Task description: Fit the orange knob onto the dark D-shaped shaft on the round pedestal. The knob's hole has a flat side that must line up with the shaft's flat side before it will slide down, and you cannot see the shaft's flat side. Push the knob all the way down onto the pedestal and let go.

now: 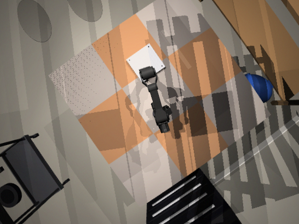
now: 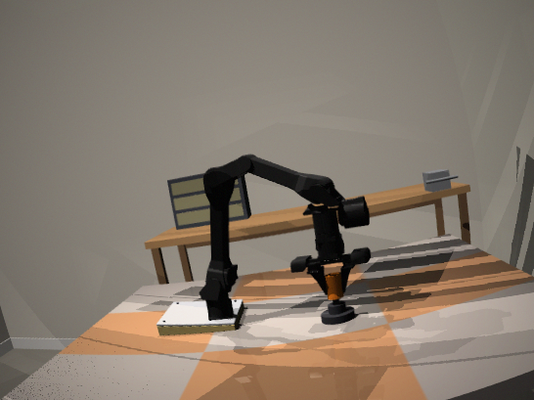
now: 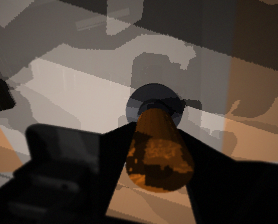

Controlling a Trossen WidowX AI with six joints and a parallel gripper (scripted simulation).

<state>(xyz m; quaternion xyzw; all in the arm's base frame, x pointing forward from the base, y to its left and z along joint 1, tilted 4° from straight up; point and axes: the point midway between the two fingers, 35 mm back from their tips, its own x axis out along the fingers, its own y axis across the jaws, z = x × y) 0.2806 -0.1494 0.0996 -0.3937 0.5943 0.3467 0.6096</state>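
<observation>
The orange knob is 20 mm above my gripper tip. Round my gripper tip: round dark pedestal (40 mm below).
</observation>
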